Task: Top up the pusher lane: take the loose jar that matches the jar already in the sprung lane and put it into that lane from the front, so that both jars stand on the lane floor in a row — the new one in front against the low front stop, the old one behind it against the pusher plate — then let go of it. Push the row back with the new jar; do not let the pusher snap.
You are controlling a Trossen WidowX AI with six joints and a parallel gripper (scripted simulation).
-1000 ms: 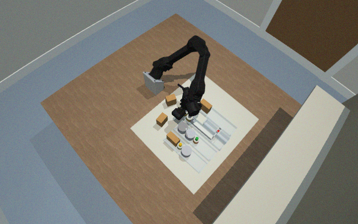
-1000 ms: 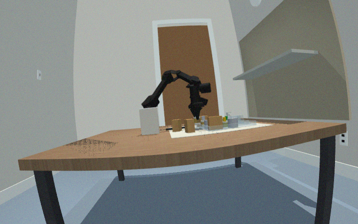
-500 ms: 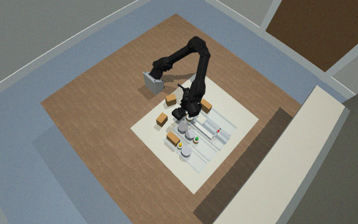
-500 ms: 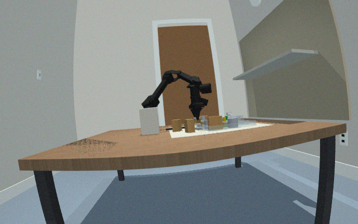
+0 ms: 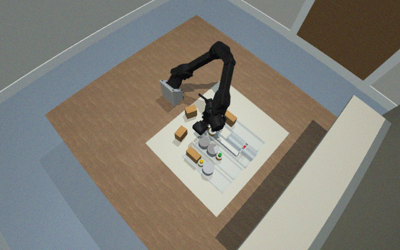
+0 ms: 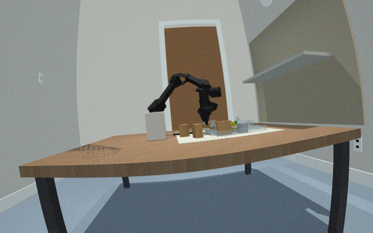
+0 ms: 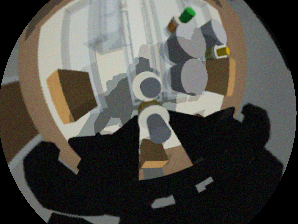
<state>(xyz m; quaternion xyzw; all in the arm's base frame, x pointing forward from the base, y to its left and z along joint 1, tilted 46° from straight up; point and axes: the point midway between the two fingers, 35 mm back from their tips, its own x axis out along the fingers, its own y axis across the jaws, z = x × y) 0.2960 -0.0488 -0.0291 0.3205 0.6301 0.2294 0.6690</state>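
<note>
Now: the clear-sided sprung lane 190 mm ahead of my gripper tip, 10 mm to the left of it and 40 mm below it. Round my gripper tip: red mark 230 mm ahead, 20 mm to the left, 20 mm above; then black rod 110 mm behind, 160 mm to the left, 50 mm below.
</note>
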